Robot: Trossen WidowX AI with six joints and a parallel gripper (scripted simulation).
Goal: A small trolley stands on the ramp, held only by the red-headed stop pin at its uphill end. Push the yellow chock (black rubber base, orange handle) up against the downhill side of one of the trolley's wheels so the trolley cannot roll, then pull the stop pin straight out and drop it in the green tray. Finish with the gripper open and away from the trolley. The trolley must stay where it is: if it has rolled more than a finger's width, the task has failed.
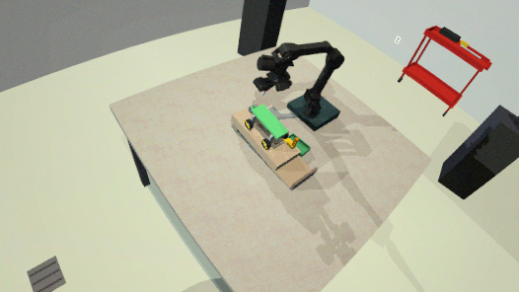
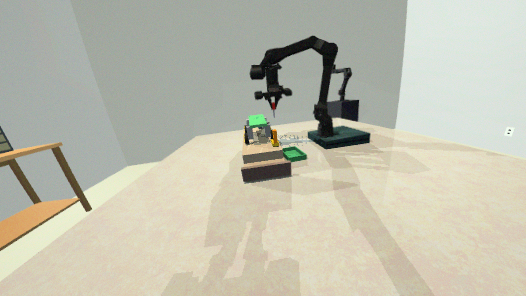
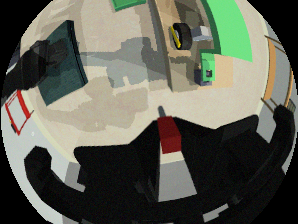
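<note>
Now: the green tray 25 cm to the left of my gripper tip, 19 cm below it and 3 cm ahead of it. Also, from my gripper tip: yellow chock 24 cm to the left, 10 cm below, 9 cm ahead; then red-headed stop pin right at my gripper tip; then green-topped trolley 13 cm ahead, 12 cm to the left, 7 cm below.
</note>
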